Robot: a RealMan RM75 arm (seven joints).
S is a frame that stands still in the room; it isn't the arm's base.
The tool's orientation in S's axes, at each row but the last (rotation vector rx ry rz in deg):
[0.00 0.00 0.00]
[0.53 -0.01 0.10]
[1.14 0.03 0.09]
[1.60 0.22 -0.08]
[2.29 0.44 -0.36]
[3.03 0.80 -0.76]
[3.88 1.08 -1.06]
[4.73 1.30 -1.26]
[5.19 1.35 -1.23]
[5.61 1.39 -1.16]
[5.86 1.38 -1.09]
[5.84 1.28 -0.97]
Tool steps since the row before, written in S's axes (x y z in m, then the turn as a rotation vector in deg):
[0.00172 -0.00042 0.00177 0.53 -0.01 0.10]
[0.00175 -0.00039 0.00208 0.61 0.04 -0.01]
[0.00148 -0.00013 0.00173 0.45 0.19 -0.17]
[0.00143 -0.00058 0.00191 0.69 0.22 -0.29]
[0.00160 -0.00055 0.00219 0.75 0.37 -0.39]
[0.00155 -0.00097 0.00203 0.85 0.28 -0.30]
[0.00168 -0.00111 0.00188 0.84 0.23 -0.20]
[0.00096 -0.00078 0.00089 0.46 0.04 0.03]
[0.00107 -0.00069 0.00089 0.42 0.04 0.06]
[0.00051 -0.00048 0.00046 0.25 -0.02 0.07]
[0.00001 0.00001 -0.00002 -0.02 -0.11 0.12]
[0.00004 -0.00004 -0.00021 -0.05 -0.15 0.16]
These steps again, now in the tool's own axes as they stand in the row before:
[0.00172 -0.00042 0.00177 0.53 -0.01 0.10]
[0.00175 -0.00037 0.00208 0.61 0.04 -0.01]
[0.00148 -0.00010 0.00173 0.45 0.19 -0.17]
[0.00142 -0.00052 0.00193 0.69 0.21 -0.29]
[0.00159 -0.00045 0.00222 0.75 0.36 -0.40]
[0.00153 -0.00084 0.00210 0.85 0.28 -0.30]
[0.00166 -0.00095 0.00198 0.84 0.23 -0.20]
[0.00095 -0.00068 0.00097 0.46 0.05 0.04]
[0.00106 -0.00058 0.00097 0.42 0.05 0.07]
[0.00051 -0.00042 0.00052 0.25 -0.01 0.08]
[0.00001 0.00001 -0.00002 -0.02 -0.10 0.13]
[0.00005 -0.00006 -0.00020 -0.05 -0.13 0.17]

